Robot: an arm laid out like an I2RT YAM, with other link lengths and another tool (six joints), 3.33 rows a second.
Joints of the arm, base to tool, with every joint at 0 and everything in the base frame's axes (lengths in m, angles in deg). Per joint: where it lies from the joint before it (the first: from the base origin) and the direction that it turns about. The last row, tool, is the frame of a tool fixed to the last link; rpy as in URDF.
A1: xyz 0.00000 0.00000 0.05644 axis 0 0 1
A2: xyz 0.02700 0.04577 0.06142 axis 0 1 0
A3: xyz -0.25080 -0.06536 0.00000 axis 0 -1 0
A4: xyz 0.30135 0.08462 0.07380 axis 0 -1 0
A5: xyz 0.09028 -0.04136 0.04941 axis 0 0 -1
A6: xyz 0.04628 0.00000 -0.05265 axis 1 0 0
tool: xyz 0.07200 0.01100 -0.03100 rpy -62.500 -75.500 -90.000
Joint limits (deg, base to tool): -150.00..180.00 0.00..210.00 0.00..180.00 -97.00..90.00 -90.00..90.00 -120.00..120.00
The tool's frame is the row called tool.
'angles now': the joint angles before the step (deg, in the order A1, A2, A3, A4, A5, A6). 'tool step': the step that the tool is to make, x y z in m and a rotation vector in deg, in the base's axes. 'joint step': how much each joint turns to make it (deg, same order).
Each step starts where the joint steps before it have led.
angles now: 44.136, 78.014, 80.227, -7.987, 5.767, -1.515
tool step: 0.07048, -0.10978, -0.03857, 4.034, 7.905, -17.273
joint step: -16.511, -3.450, -7.193, -1.065, -0.333, 7.941
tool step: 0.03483, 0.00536, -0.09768, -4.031, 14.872, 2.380
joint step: -2.774, 11.906, 1.279, -4.566, -5.788, 1.207
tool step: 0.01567, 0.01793, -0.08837, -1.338, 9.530, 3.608
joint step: 0.016, 11.172, -0.234, 2.219, -4.506, 0.593
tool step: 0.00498, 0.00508, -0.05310, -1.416, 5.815, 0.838
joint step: -0.060, 7.032, 0.764, 0.431, -1.419, 0.364
